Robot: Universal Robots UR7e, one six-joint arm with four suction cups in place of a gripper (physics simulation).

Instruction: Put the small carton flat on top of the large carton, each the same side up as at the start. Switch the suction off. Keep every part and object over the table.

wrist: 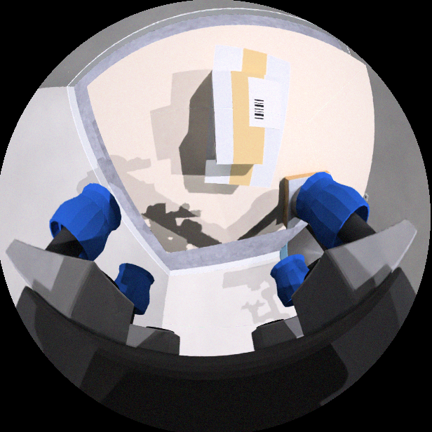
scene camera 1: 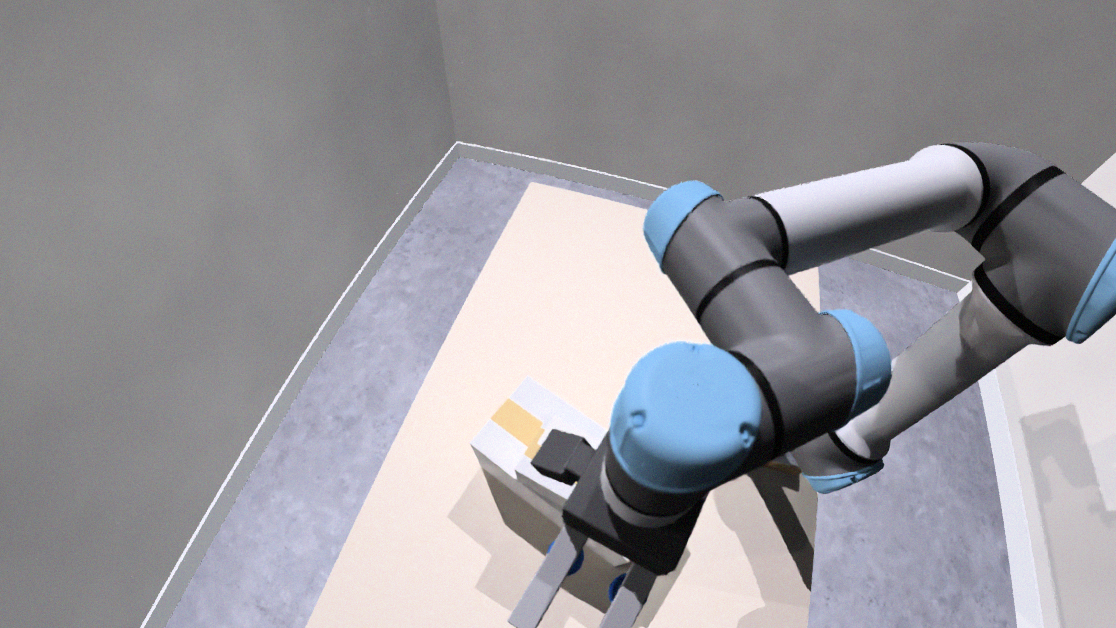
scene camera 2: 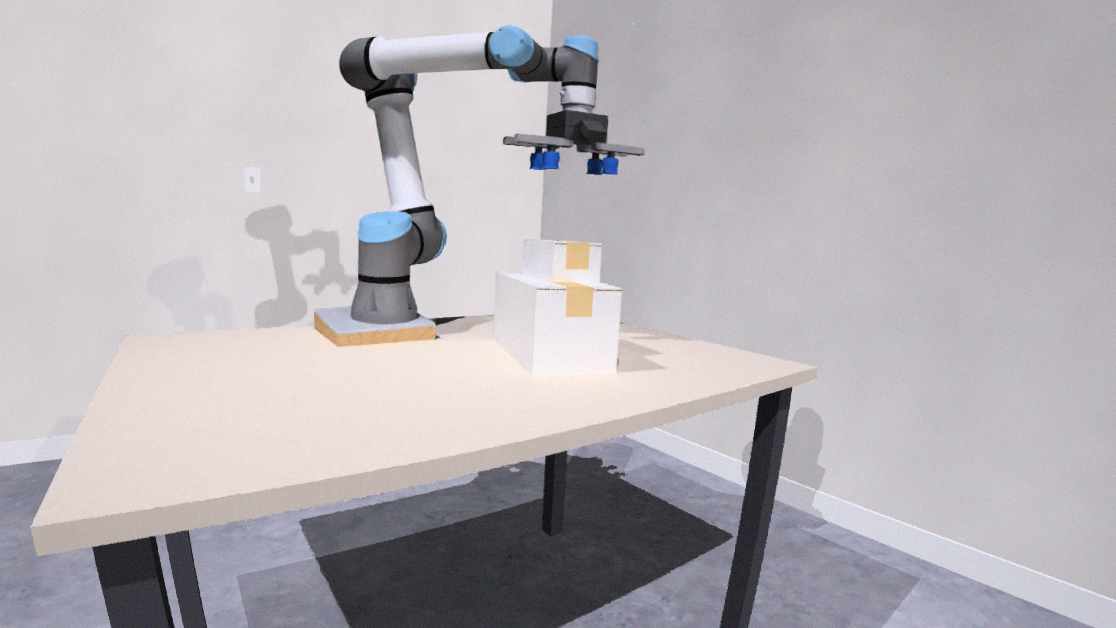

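Where they show: hand at its tool point: (scene camera 2: 573, 171); arm's base at its link origin: (scene camera 2: 384, 316).
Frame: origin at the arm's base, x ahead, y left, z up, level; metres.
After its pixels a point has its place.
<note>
The small white carton (scene camera 1: 546, 482) {x 0.350, y 0.291, z 0.185 m} (scene camera 2: 538, 261) {x 0.313, y 0.203, z 0.144 m} (wrist: 224, 125) sits flat on top of the large white carton (scene camera 1: 538, 398) {x 0.415, y 0.143, z 0.111 m} (scene camera 2: 577, 343) {x 0.471, y 0.183, z 0.014 m} (wrist: 228, 57), touching it. Both have yellow tape along the top and down the end. In the wrist view a barcode label shows on the right part of the stack's top. The large carton stands upright on the table. My suction gripper (scene camera 1: 593, 572) (scene camera 2: 573, 162) {x 0.247, y 0.330, z 0.338 m} (wrist: 210, 250) hangs well above the small carton, with a wide gap under its four blue cups. It is open and holds nothing. In scene camera 1 the arm hides much of the cartons.
The pale table (scene camera 1: 561, 257) {x 0.512, y -0.296, z -0.042 m} (scene camera 2: 257, 406) {x 0.433, y -0.330, z -0.042 m} (wrist: 135, 95) carries the cartons. The robot's base block (scene camera 2: 382, 334) {x 0.099, y -0.037, z -0.023 m} stands left of them in scene camera 2. Grey walls rise beyond the table, and the table's right corner is to the right of the cartons in that view.
</note>
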